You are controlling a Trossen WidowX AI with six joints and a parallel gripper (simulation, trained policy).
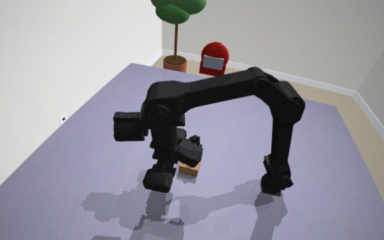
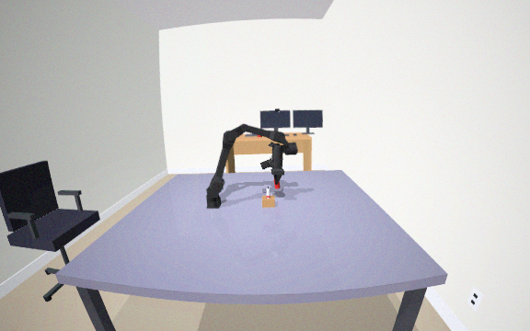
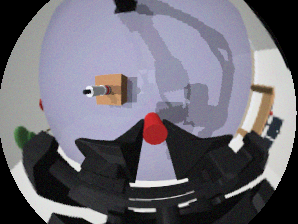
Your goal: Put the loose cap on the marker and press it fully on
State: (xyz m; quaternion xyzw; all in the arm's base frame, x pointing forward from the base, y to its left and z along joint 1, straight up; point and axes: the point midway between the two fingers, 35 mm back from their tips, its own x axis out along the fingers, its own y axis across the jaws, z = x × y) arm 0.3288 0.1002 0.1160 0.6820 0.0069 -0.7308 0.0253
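Right now my gripper tip is 10 cm to the left of the white marker, 4 cm past it and 1 cm above it. Round my gripper tip: red cap right at my gripper tip; then tan holder block 10 cm to the right, 6 cm below, 4 cm behind.
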